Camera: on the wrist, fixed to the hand. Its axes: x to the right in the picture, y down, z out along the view.
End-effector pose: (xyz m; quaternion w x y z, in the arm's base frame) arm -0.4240 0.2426 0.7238 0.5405 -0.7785 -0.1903 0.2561
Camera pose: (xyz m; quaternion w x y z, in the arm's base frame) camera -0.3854 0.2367 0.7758 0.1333 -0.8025 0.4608 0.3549
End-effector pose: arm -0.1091 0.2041 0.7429 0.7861 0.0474 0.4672 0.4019
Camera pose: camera -0.1107 0.1720 0.6863 0.1930 0.1504 0.3974 0.8844
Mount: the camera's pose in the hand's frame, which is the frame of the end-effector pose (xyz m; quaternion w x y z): 0.0173 -0.0461 -0.0425 0.7000 -0.1444 0.2037 0.6691
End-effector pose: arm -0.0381 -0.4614 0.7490 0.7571 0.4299 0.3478 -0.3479
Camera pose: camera -0.0769 -0.4453 0.6994 0.7540 0.4952 0.1603 0.4008
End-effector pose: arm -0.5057 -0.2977 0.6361 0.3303 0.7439 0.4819 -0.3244
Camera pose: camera -0.5360 -0.2402 0.6383 0.4575 0.8616 -0.0463 0.2150
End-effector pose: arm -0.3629 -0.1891 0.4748 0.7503 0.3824 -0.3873 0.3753
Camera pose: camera -0.3035 -0.1674 0.4594 0.4082 -0.1762 -0.4283 0.7867
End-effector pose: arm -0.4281 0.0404 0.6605 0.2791 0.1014 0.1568 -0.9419
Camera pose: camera -0.4637 0.0835 0.6272 0.8083 0.3275 0.2348 -0.4293
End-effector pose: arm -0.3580 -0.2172 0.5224 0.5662 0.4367 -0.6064 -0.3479
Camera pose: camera -0.3093 -0.2475 0.4917 0.8157 -0.1109 -0.5511 0.1367
